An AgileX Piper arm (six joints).
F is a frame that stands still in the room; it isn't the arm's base.
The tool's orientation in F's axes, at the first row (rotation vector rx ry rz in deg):
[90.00, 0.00, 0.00]
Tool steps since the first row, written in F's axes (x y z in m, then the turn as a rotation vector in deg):
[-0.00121, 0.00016, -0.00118, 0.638, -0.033, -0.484]
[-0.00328, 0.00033, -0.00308, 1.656, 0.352, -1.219]
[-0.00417, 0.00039, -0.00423, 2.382, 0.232, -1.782]
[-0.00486, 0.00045, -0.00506, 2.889, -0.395, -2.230]
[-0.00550, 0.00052, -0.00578, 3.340, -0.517, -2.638]
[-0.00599, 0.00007, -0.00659, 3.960, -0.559, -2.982]
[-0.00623, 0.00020, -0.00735, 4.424, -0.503, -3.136]
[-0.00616, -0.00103, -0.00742, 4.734, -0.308, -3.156]
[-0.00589, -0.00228, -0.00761, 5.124, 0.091, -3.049]
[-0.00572, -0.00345, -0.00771, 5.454, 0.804, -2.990]
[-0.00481, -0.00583, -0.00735, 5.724, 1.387, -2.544]
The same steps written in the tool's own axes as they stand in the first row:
[-0.00121, -0.00118, -0.00016, 0.638, -0.484, 0.033]
[-0.00328, -0.00308, -0.00033, 1.656, -1.219, -0.352]
[-0.00417, -0.00423, -0.00039, 2.382, -1.782, -0.232]
[-0.00486, -0.00506, -0.00045, 2.889, -2.230, 0.395]
[-0.00550, -0.00578, -0.00052, 3.340, -2.638, 0.517]
[-0.00599, -0.00659, -0.00007, 3.960, -2.982, 0.559]
[-0.00623, -0.00735, -0.00020, 4.424, -3.136, 0.503]
[-0.00616, -0.00742, 0.00103, 4.734, -3.156, 0.308]
[-0.00589, -0.00761, 0.00228, 5.124, -3.049, -0.091]
[-0.00572, -0.00771, 0.00345, 5.454, -2.990, -0.804]
[-0.00481, -0.00735, 0.00583, 5.724, -2.544, -1.387]

